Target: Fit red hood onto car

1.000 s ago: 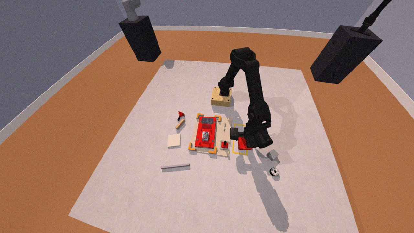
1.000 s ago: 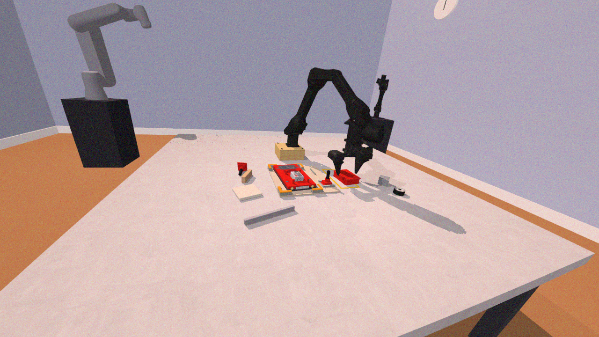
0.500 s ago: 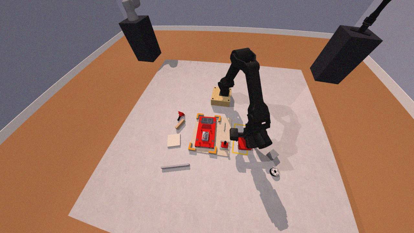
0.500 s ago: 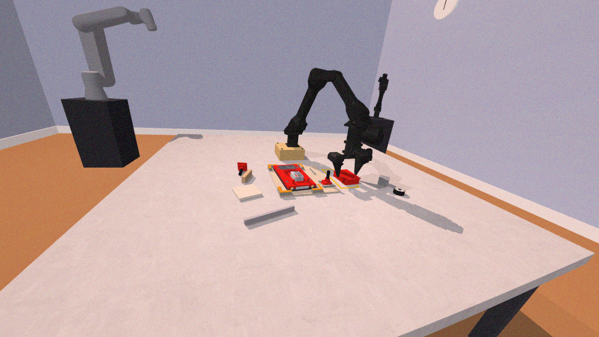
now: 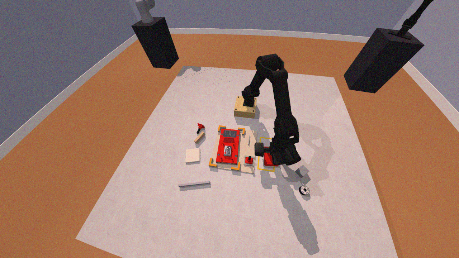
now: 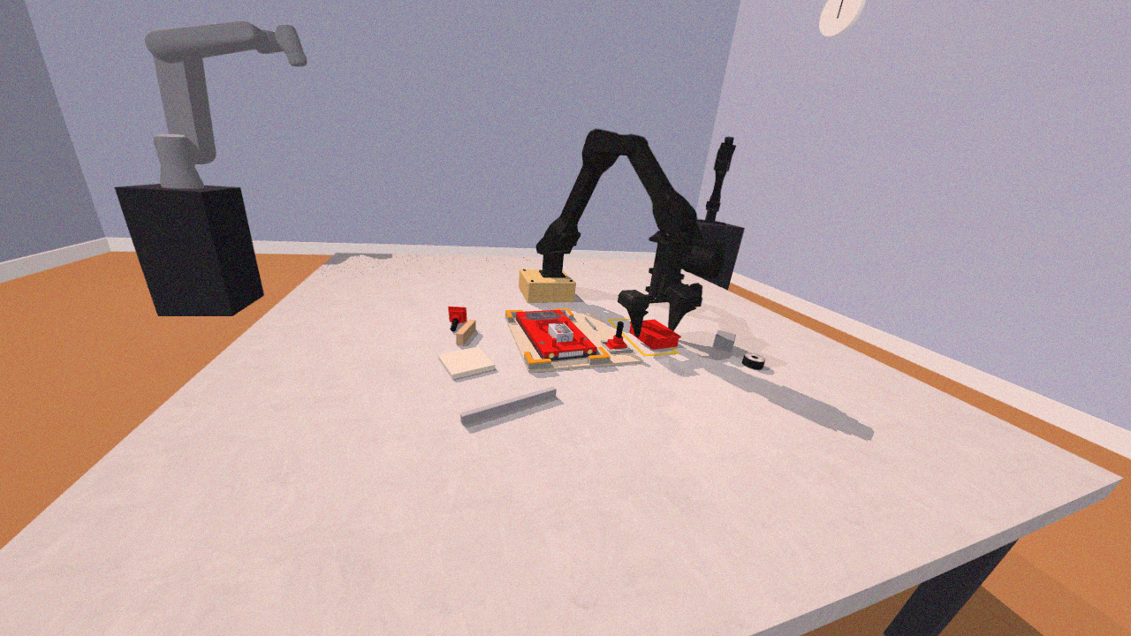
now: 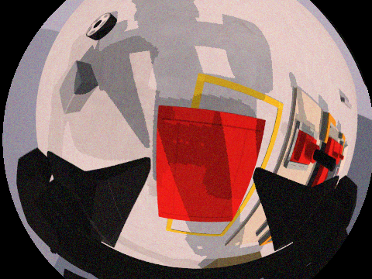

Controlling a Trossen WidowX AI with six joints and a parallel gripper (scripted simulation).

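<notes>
My gripper tip is 22 cm to the left of the grey engine block, 3 cm short of it and 1 cm below it. The rest, counted from my gripper tip: red hood (right at my gripper tip); grey block (15 cm to the left, 4 cm ahead); black-and-white wheel (16 cm to the left, 13 cm ahead).
</notes>
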